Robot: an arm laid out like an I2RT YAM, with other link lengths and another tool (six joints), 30 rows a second.
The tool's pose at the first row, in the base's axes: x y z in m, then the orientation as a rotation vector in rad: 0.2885, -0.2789, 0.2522, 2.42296, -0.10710, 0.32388
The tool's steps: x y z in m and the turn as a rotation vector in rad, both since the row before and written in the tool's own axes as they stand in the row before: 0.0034, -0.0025, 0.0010, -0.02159, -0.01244, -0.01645; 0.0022, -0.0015, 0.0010, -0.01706, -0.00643, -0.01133; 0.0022, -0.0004, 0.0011, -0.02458, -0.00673, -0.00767; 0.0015, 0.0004, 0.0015, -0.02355, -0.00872, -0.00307; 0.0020, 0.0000, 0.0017, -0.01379, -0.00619, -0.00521; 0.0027, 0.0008, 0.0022, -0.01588, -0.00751, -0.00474; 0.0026, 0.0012, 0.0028, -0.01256, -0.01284, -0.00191; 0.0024, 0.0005, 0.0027, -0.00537, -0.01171, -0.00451; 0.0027, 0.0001, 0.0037, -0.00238, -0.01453, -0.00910; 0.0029, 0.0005, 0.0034, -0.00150, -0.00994, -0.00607
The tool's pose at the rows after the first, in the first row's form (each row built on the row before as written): 0.2924, -0.2776, 0.2508, 2.40349, -0.09567, 0.29877; 0.2949, -0.2771, 0.2496, 2.38743, -0.08717, 0.28391; 0.2973, -0.2775, 0.2490, 2.36396, -0.08415, 0.26972; 0.2990, -0.2788, 0.2485, 2.34184, -0.08739, 0.25563; 0.3012, -0.2800, 0.2478, 2.32897, -0.08581, 0.24449; 0.3041, -0.2821, 0.2474, 2.31418, -0.08564, 0.23191; 0.3069, -0.2849, 0.2469, 2.30336, -0.09109, 0.21499; 0.3095, -0.2872, 0.2459, 2.29946, -0.09231, 0.19874; 0.3126, -0.2900, 0.2440, 2.29879, -0.08944, 0.17718; 0.3157, -0.2929, 0.2426, 2.29838, -0.08765, 0.16253
